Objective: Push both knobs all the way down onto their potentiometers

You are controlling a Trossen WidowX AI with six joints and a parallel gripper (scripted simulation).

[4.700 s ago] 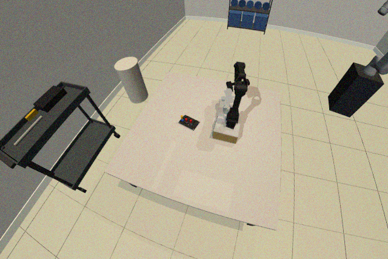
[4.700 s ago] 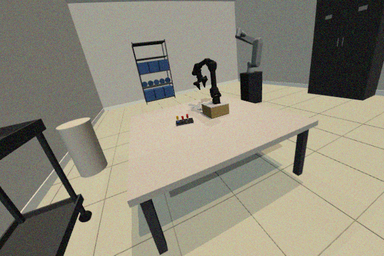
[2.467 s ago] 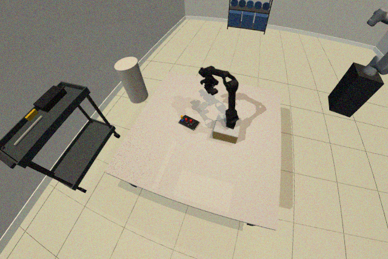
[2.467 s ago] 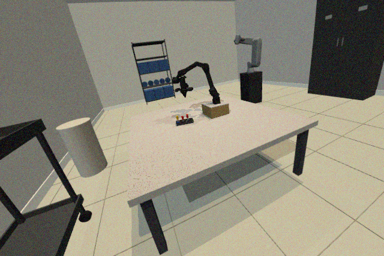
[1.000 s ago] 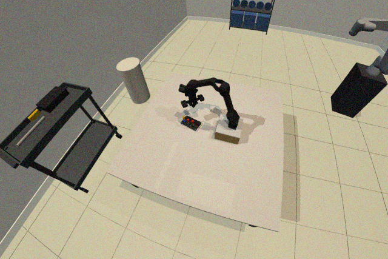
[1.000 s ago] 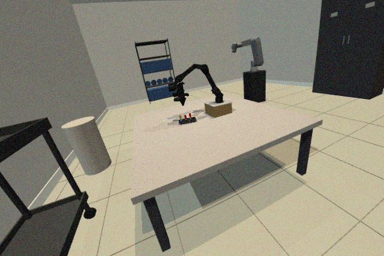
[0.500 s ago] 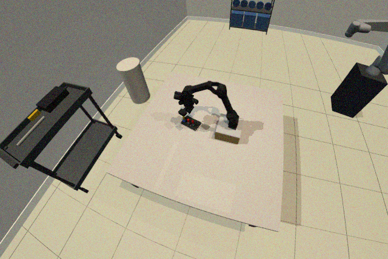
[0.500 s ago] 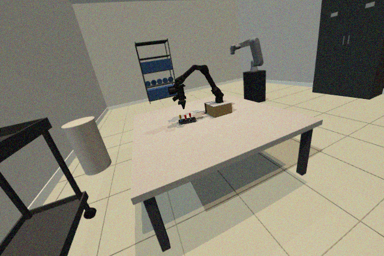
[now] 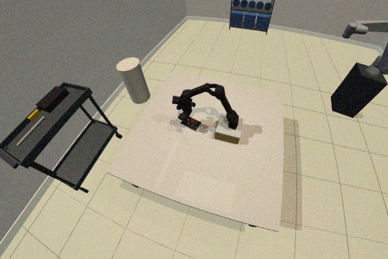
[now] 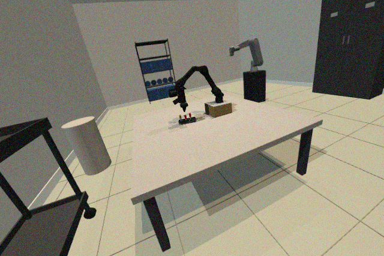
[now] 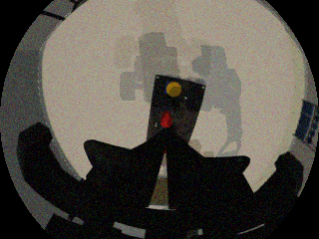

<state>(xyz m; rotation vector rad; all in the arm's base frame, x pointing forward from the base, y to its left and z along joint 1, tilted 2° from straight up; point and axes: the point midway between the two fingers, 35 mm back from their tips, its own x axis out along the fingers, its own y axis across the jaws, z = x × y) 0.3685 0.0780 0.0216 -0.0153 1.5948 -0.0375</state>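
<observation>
My gripper tip is now 5 cm short of the knob and 6 cm above it.
</observation>
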